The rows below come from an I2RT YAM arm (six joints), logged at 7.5 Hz.
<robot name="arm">
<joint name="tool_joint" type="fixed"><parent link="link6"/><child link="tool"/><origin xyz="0 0 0" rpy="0 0 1.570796"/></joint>
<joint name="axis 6" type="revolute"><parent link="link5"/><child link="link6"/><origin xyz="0 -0.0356 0.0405" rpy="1.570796 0 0"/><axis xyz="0 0 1"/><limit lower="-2.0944" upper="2.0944"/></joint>
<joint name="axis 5" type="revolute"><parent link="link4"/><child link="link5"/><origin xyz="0.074 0.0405 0.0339" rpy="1.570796 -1.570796 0"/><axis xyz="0 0 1"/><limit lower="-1.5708" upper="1.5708"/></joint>
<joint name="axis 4" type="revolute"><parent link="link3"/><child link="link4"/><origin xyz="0.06 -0.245 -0.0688" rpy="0 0 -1.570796"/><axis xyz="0 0 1"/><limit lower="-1.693" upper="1.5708"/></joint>
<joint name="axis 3" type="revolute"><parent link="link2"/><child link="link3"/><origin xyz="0 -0.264 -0.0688" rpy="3.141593 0 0"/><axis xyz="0 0 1"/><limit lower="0" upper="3.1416"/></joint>
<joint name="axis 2" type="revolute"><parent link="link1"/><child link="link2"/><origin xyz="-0.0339 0.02 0.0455" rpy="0 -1.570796 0"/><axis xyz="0 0 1"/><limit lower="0" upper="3.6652"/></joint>
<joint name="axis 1" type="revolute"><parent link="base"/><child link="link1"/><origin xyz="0 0 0.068" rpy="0 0 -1.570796"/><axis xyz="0 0 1"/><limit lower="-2.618" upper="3.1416"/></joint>
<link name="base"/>
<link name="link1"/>
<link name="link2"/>
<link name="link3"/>
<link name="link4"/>
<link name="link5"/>
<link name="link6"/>
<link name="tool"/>
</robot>
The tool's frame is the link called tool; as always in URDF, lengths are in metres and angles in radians.
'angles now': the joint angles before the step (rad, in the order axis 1, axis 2, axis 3, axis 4, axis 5, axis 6). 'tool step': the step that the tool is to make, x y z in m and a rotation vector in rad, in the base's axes. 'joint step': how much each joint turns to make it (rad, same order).
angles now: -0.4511 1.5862 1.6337 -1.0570 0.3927 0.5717
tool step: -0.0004 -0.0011 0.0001 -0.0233 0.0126 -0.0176
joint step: -0.0004 0.0016 0.0008 -0.0006 0.0315 0.0005
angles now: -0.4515 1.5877 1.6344 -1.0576 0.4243 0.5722
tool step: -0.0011 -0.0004 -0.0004 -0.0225 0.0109 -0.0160
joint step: 0.0004 -0.0030 -0.0062 0.0029 0.0299 0.0007
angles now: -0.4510 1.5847 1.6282 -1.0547 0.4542 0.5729
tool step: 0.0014 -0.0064 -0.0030 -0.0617 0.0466 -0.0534
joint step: -0.0073 0.0202 0.0063 -0.0006 0.0888 -0.0006
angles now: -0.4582 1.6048 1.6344 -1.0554 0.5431 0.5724
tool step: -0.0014 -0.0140 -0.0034 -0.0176 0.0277 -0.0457
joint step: -0.0371 0.0245 0.0125 -0.0001 0.0287 -0.0084
